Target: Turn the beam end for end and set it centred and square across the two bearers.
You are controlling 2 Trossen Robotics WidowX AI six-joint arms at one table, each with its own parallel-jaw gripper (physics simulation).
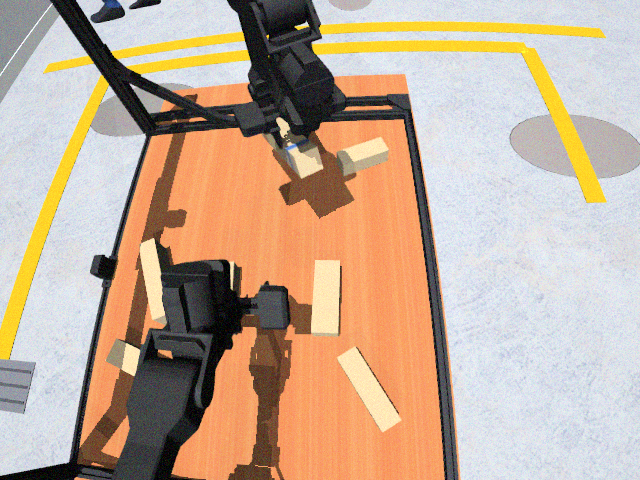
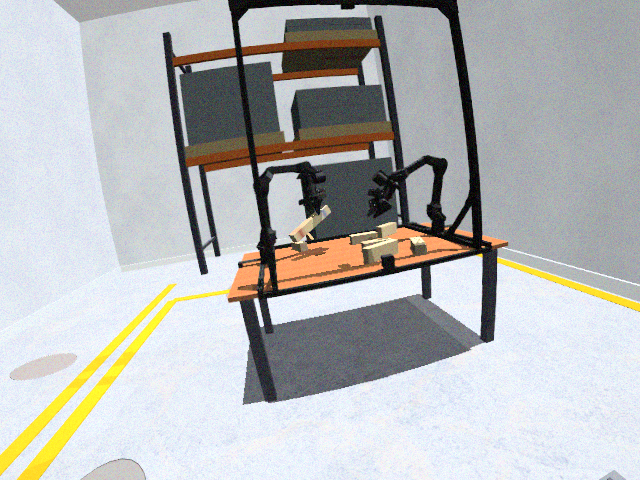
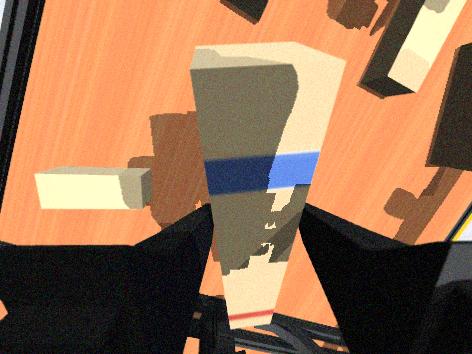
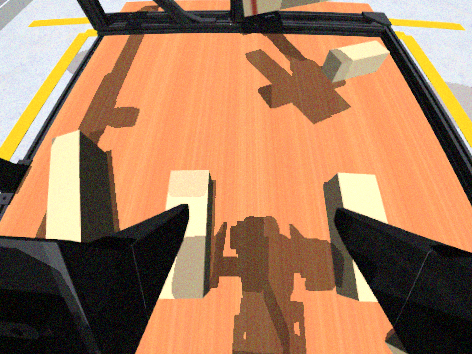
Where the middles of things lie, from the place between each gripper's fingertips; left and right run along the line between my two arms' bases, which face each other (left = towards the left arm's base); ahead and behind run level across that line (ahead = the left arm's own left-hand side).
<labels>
I see the beam (image 1: 301, 154) 40 mm to the left of my left hand, 30 mm below it and 20 mm behind it.
My right gripper is now 6 cm short of the beam, 30 cm to the right of it and 1 cm below it.
</labels>
